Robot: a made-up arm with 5 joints.
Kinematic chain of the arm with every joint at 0, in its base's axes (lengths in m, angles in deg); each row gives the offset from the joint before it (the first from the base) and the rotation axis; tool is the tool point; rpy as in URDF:
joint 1: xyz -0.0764 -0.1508 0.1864 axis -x
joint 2: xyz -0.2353 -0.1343 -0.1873 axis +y
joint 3: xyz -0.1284 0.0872 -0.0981 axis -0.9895 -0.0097 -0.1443
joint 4: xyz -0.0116 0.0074 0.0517 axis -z
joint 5: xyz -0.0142 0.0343 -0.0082 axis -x
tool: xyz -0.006 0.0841 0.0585 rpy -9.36 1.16 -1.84
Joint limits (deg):
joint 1: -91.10..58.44
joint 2: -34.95..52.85
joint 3: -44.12..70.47
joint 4: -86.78..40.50
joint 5: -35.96..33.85
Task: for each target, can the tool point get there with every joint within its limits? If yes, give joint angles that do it. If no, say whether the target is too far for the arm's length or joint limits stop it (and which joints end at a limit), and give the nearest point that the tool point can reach.
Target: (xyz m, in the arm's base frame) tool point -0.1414 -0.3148 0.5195
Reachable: no: joint limits stop it (at a limit: joint 1, joint 2, joint 3, joint 4, joint 5) | nearest point -0.3363 -0.2539 0.2287 | short by 0.355 m
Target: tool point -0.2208 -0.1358 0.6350
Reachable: no: joint limits stop it (at a limit: joint 1, joint 2) | nearest point -0.4020 -0.0499 0.2853 | short by 0.403 m
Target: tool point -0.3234 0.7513 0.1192
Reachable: no: too far | nearest point -0.3623 0.3185 0.1514 | short by 0.436 m
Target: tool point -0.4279 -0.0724 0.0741
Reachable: yes | joints -26.64 1.15 -17.48 26.02 -14.44
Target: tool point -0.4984 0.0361 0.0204
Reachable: yes | joints -20.52 24.97 52.77 -7.81 -14.40
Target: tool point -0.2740 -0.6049 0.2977
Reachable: no: joint limits stop it (at a limit: joint 1, joint 2, joint 3, joint 4, joint 5) | nearest point -0.4734 -0.4953 0.1607 | short by 0.266 m
